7 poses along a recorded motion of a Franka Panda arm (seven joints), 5.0 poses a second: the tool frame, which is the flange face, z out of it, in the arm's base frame.
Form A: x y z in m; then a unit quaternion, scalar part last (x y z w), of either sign.
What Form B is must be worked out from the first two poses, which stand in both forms.
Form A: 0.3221 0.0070 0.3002 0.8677 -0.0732 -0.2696 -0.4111
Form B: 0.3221 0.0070 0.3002 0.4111 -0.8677 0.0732 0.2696
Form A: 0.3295 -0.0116 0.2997 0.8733 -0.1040 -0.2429 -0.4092
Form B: 0.3295 -0.0116 0.2997 0.4092 -0.8733 0.1040 0.2429
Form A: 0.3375 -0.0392 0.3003 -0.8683 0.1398 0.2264 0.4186
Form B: 0.3375 -0.0392 0.3003 0.4186 -0.8683 0.1398 0.2264
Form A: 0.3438 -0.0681 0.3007 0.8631 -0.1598 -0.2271 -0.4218
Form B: 0.3438 -0.0681 0.3007 0.4218 -0.8631 0.1598 0.2271
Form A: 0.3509 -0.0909 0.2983 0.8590 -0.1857 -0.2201 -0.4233
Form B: 0.3509 -0.0909 0.2983 0.4233 -0.8590 0.1857 0.2201
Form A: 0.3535 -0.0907 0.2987 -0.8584 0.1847 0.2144 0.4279
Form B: 0.3535 -0.0907 0.2987 0.4279 -0.8584 0.1847 0.2144
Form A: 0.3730 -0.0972 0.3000 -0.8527 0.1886 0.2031 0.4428
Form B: 0.3730 -0.0972 0.3000 0.4428 -0.8527 0.1886 0.2031
